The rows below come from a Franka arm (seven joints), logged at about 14 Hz.
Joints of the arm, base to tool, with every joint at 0 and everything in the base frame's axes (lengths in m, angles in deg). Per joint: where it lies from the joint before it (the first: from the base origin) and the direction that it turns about. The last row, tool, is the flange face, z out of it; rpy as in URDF.
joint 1: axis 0 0 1 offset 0.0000 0.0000 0.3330
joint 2: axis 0 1 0 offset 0.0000 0.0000 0.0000
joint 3: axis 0 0 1 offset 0.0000 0.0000 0.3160
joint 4: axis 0 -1 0 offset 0.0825 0.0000 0.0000
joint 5: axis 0 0 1 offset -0.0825 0.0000 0.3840
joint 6: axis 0 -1 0 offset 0.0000 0.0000 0.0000
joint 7: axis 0 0 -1 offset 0.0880 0.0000 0.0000
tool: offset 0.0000 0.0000 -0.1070 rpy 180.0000 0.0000 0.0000
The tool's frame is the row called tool.
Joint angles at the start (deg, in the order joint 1, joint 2, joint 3, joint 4, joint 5, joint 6, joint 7):
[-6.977 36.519 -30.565 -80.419 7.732 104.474 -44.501]
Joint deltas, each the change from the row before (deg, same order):
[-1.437 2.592 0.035 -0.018 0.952 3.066 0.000]
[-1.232 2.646 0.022 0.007 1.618 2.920 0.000]
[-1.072 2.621 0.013 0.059 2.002 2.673 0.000]
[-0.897 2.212 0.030 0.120 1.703 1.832 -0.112]
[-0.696 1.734 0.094 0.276 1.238 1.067 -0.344]
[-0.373 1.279 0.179 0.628 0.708 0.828 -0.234]
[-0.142 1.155 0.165 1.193 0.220 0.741 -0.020]
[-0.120 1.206 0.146 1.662 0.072 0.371 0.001]
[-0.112 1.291 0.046 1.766 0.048 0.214 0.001]
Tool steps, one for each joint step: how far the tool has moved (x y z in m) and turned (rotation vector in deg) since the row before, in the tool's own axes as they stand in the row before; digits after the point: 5 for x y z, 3 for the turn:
[0.00121 0.01539 0.02662 -0.496 0.266 1.374]
[0.00193 0.01221 0.02746 -0.019 0.555 1.425]
[0.00166 0.00993 0.02726 0.289 0.673 1.492]
[0.00006 0.00761 0.02338 0.475 0.312 1.190]
[0.00001 0.00512 0.01772 0.479 0.068 0.572]
[0.00305 0.00207 0.00973 -0.023 0.303 0.043]
[0.00637 0.00054 0.00365 -0.675 0.496 -0.308]
[0.00773 0.00017 0.00122 -0.768 0.458 -0.492]
[0.00737 0.00045 0.00160 -0.759 0.313 -0.487]

